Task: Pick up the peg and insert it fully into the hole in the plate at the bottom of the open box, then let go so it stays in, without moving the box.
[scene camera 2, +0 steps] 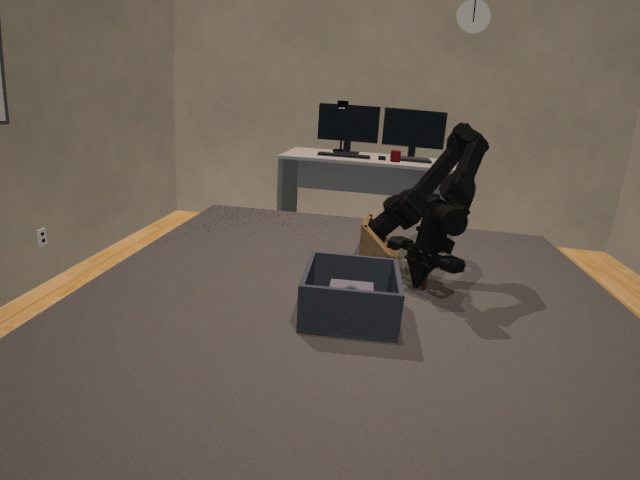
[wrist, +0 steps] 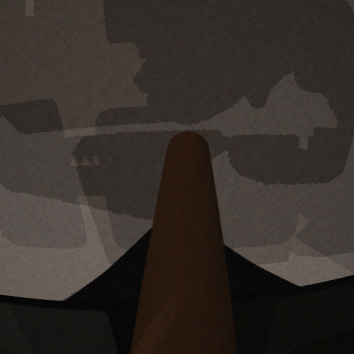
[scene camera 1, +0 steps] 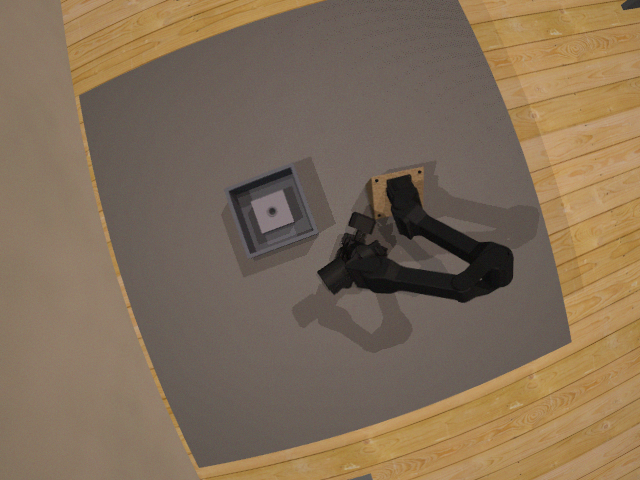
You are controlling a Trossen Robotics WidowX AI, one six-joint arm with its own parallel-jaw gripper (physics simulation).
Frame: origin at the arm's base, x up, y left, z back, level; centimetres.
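Seen in the pictures: gripper, fingertip midpoint: [scene camera 2: 415,287] [wrist: 173,231]; arm's base, origin of the base link: [scene camera 2: 376,230] [scene camera 1: 399,187].
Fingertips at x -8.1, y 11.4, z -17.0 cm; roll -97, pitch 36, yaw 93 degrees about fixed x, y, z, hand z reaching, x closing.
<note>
Pixels of each thing's top centre, then the offset from my fingertips to it. Level surfaces: height alone.
- brown round peg, middle of its top: [scene camera 2: 427,257] dx +7.1, dy +1.9, dz +2.0 cm
- open grey-blue box, middle of its top: [scene camera 2: 353,271] [scene camera 1: 270,210] dx +8.9, dy -13.8, dz -16.3 cm
- pale square plate, middle of its top: [scene camera 2: 351,287] [scene camera 1: 272,211] dx +5.2, dy -13.8, dz -16.3 cm
- grey table top, its level: dx -0.9 cm
The brown round peg [scene camera 2: 424,284] [wrist: 187,210] is between the fingers of my gripper [scene camera 2: 419,279] [wrist: 173,231], which is shut on it. The peg is roughly upright, its lower end showing past the fingertips close to the table; I cannot tell if it touches. In the overhead view the gripper [scene camera 1: 354,243] is right of the box and hides the peg. The open grey-blue box [scene camera 1: 239,223] [scene camera 2: 349,315] stands upright on the table. The pale square plate [scene camera 1: 262,219] [scene camera 2: 337,284] lies at its bottom, with a round dark hole [scene camera 1: 271,210] in its middle.
The arm's wooden base plate [scene camera 1: 381,193] [scene camera 2: 373,245] is behind the gripper, seen from scene camera 2. The box's walls rise around the plate. The grey table top [scene camera 1: 258,351] [scene camera 2: 217,382] carries the arm and box. A white desk [scene camera 2: 287,178] with monitors stands far behind.
</note>
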